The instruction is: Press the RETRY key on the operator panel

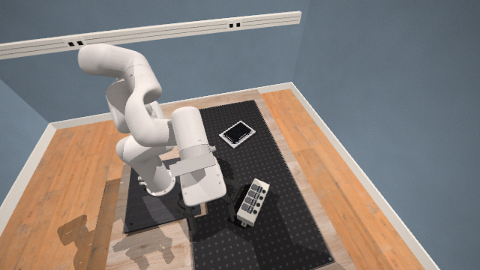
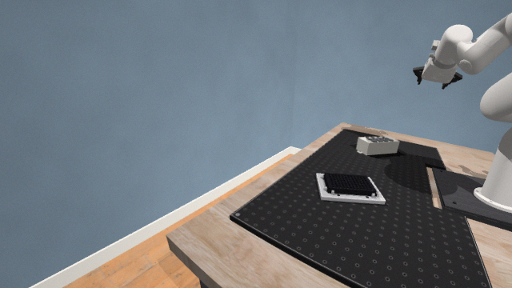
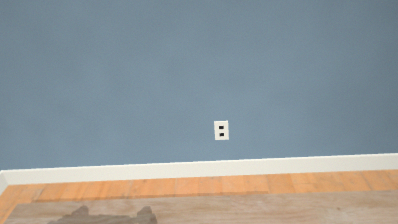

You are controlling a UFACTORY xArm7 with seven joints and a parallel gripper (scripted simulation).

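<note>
My gripper is now 11 cm short of the white operator panel, 16 cm to the right of it and 26 cm above it.
</note>
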